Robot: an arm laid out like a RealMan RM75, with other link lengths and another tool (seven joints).
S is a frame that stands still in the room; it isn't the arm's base.
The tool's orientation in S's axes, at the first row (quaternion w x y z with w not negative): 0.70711, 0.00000, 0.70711, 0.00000
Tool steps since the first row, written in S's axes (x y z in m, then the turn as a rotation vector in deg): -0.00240, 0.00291, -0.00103, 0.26, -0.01, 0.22; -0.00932, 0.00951, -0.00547, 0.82, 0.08, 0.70; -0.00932, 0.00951, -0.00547, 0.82, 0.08, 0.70; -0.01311, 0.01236, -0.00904, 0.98, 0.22, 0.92; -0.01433, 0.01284, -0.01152, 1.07, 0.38, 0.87; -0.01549, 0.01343, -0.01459, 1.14, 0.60, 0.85; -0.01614, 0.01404, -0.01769, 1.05, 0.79, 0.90
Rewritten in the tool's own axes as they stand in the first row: 0.00103, 0.00291, -0.00240, -0.22, -0.01, 0.26; 0.00547, 0.00951, -0.00932, -0.70, 0.08, 0.82; 0.00547, 0.00951, -0.00932, -0.70, 0.08, 0.82; 0.00904, 0.01236, -0.01311, -0.92, 0.22, 0.98; 0.01152, 0.01284, -0.01433, -0.87, 0.38, 1.07; 0.01459, 0.01343, -0.01549, -0.85, 0.60, 1.14; 0.01769, 0.01404, -0.01614, -0.90, 0.79, 1.05
